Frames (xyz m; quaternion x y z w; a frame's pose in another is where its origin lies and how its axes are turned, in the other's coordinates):
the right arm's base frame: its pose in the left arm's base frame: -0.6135 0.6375 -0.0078 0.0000 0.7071 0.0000 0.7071
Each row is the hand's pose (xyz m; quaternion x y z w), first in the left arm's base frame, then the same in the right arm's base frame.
Working: the left arm's base frame: its pose in the right arm's base frame: -0.0078 -0.6375 0.6135 0.0000 -0.7071 0.0000 0.7071

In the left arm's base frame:
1: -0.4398 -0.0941 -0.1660 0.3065 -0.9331 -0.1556 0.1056
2: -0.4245 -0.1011 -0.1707 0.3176 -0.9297 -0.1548 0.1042
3: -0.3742 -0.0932 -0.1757 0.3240 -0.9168 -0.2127 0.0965
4: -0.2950 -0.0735 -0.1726 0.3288 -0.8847 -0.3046 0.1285
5: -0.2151 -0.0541 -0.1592 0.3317 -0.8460 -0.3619 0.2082
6: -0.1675 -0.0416 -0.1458 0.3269 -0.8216 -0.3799 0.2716
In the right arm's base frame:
1: 0.1582 -0.7316 0.1737 -0.3268 0.7345 -0.1067 0.5851
2: 0.1629 -0.7386 0.1890 -0.3340 0.7311 -0.1151 0.5837
3: 0.1679 -0.7307 0.2393 -0.3795 0.7165 -0.0787 0.5800
4: 0.1648 -0.7110 0.3185 -0.4479 0.7164 -0.0171 0.5347
5: 0.1514 -0.6916 0.3984 -0.4904 0.7454 0.0214 0.4510
6: 0.1380 -0.6791 0.4460 -0.4998 0.7730 0.0375 0.3889

